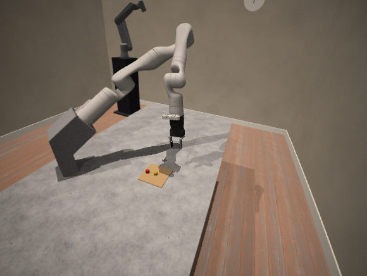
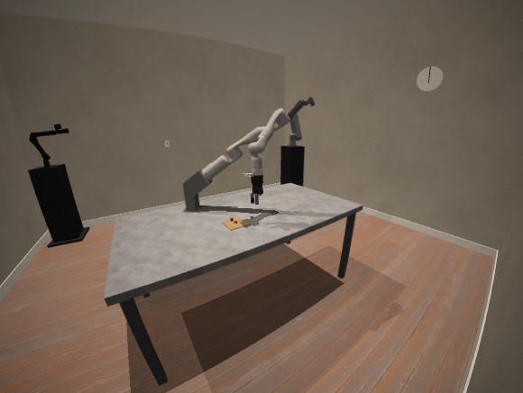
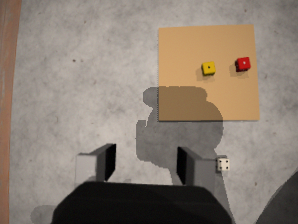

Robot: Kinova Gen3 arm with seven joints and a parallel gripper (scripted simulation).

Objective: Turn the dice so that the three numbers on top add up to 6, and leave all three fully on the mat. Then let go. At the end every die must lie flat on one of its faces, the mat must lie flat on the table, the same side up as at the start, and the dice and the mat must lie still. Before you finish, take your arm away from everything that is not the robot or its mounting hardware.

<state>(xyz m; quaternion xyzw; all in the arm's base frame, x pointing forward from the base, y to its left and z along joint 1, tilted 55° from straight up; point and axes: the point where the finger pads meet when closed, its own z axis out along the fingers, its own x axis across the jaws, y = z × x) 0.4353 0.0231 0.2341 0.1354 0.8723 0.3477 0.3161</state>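
Right now my hand is 80 mm past the white die, 10 mm to the right of it and 140 mm above it. Also, from my hand: tan mat 60 mm behind, 110 mm to the right, 150 mm below; then red die 110 mm behind, 120 mm to the right, 140 mm below; then yellow die 60 mm behind, 110 mm to the right, 140 mm below.
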